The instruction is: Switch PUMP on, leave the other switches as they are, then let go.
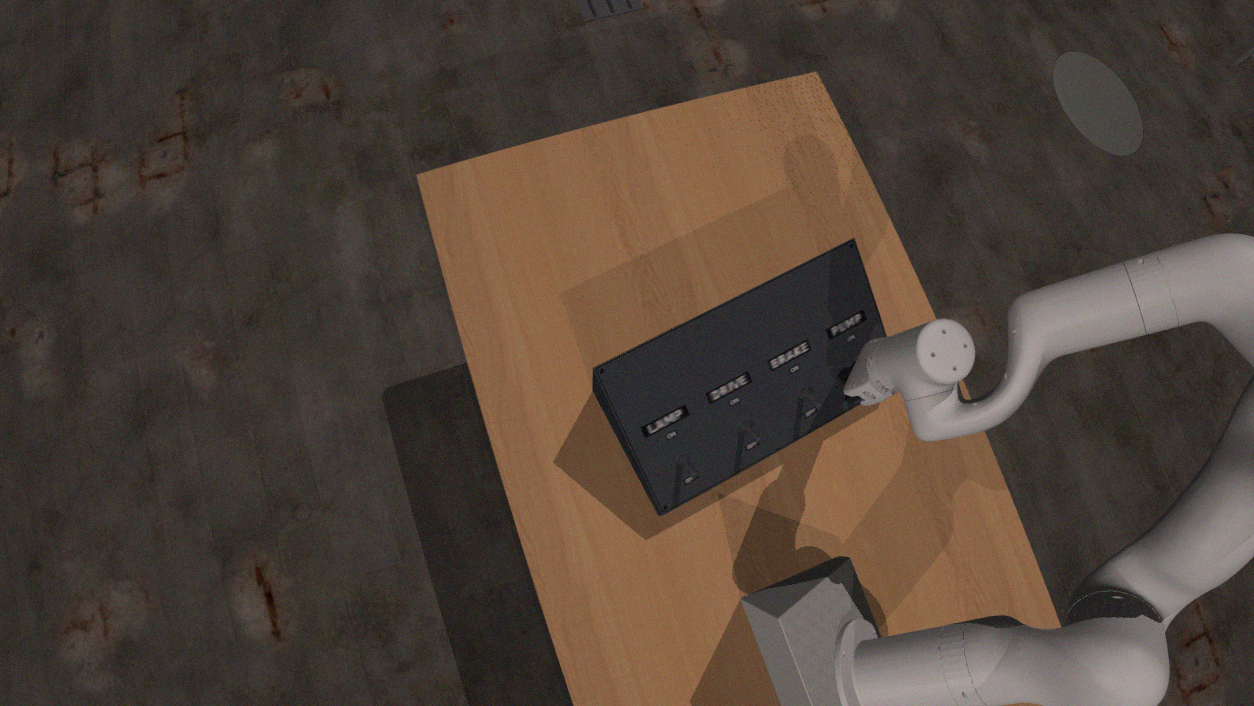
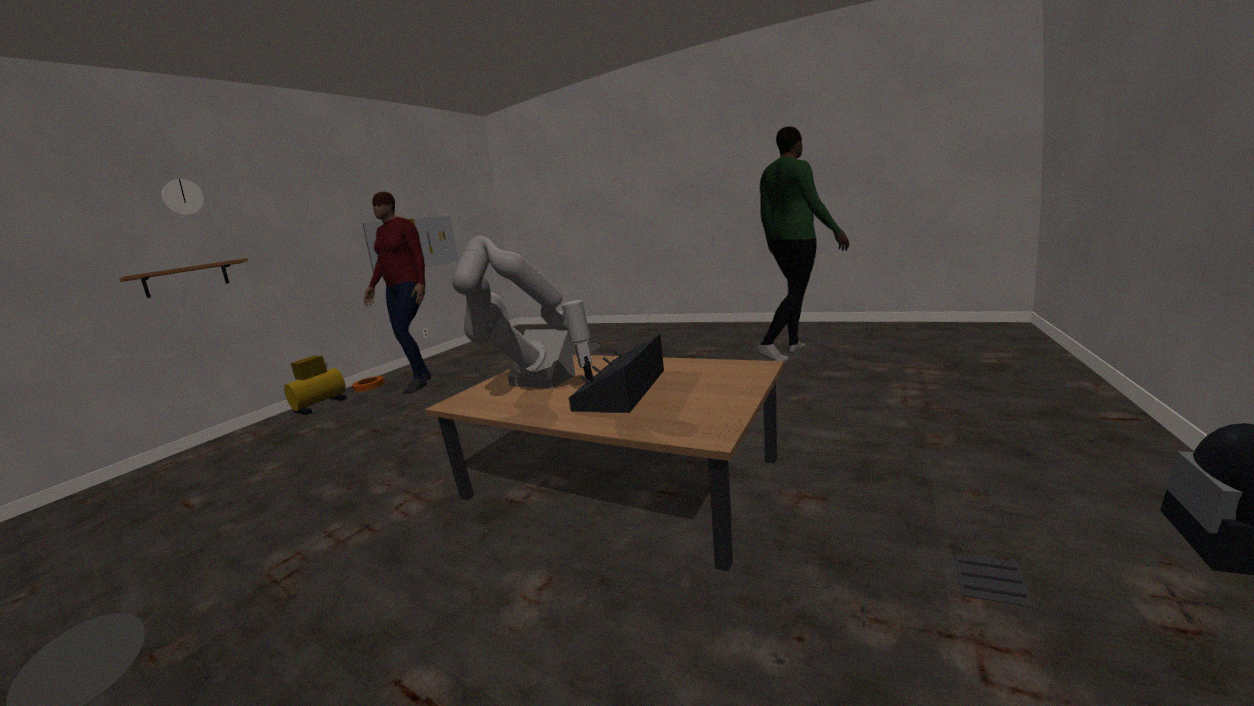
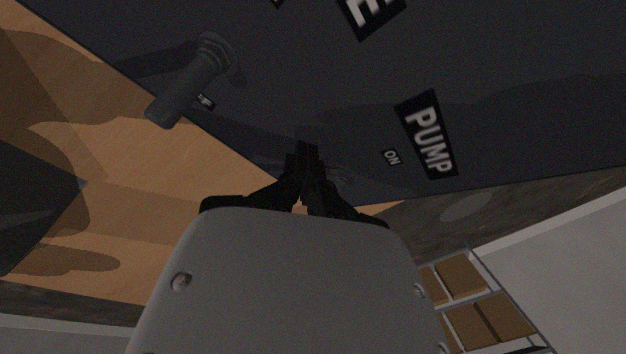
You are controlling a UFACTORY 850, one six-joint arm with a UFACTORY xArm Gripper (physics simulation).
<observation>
I see my gripper and a dark sloped switch panel.
My gripper shows as well in image 3.
</observation>
